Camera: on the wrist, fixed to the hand. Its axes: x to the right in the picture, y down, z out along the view.
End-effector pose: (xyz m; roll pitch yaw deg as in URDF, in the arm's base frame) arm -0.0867 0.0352 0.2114 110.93 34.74 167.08
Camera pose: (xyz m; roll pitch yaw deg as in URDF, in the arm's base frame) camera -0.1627 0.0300 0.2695 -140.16 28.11 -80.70
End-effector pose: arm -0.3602 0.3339 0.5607 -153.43 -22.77 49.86
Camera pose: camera -0.2780 0.2902 0.5832 138.71 -53.08 174.51
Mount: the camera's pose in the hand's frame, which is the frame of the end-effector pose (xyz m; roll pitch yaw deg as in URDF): 0.0268 0.0755 -0.0525 -0.84 33.81 -90.38
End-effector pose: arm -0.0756 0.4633 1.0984 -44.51 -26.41 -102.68
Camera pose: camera -0.0731 0.3969 1.0294 26.23 -9.43 162.23
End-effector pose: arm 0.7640 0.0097 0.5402 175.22 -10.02 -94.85
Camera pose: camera 0.6920 -0.0004 0.6026 167.78 -28.48 1.02
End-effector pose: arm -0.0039 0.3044 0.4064 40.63 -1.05 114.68
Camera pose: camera -0.0981 0.2904 0.4162 2.15 74.42 27.27
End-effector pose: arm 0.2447 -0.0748 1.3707 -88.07 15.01 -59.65
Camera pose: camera 0.2046 -0.1051 1.2892 -24.92 -51.76 -130.32
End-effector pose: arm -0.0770 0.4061 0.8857 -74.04 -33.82 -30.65
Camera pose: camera -0.0313 0.3445 0.8283 40.79 -32.24 -146.14
